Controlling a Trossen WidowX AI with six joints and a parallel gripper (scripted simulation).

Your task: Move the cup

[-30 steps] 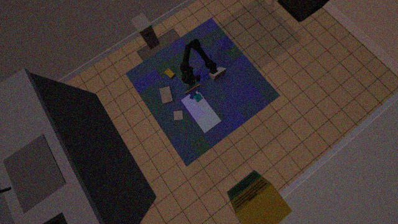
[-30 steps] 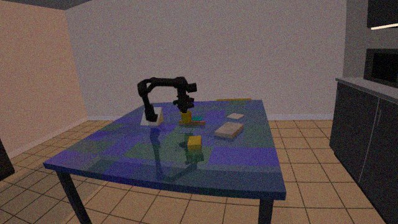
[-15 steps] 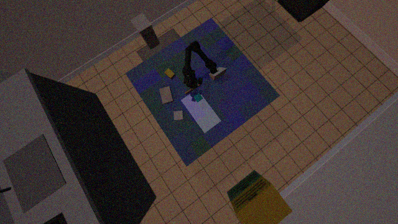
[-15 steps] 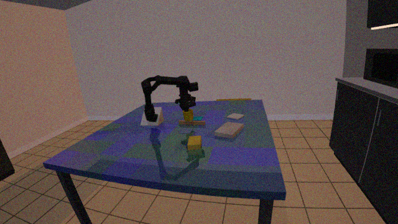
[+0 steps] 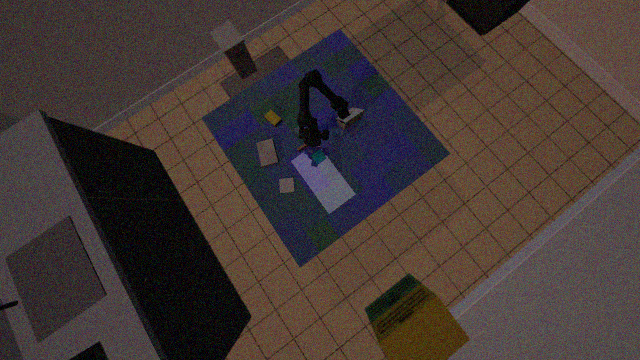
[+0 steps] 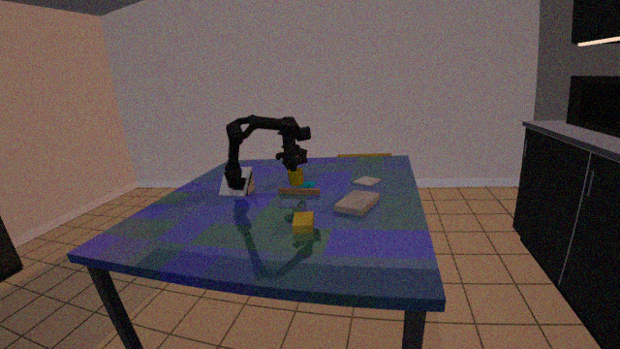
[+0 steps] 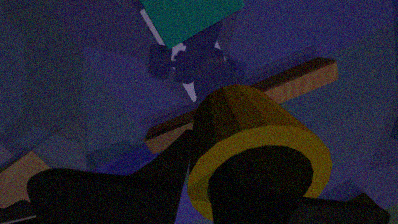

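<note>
Now: the teal pad 3 cm ahead of my gripper tip, 10 cm to the left of it and 9 cm below it. From my gripper tip the other things lie so: yellow cup (2 cm ahead, 2 cm to the right); then brown bar (3 cm ahead, 2 cm to the right, 8 cm below); then grey-blue pad (3 cm ahead, 14 cm to the right, 9 cm below).
</note>
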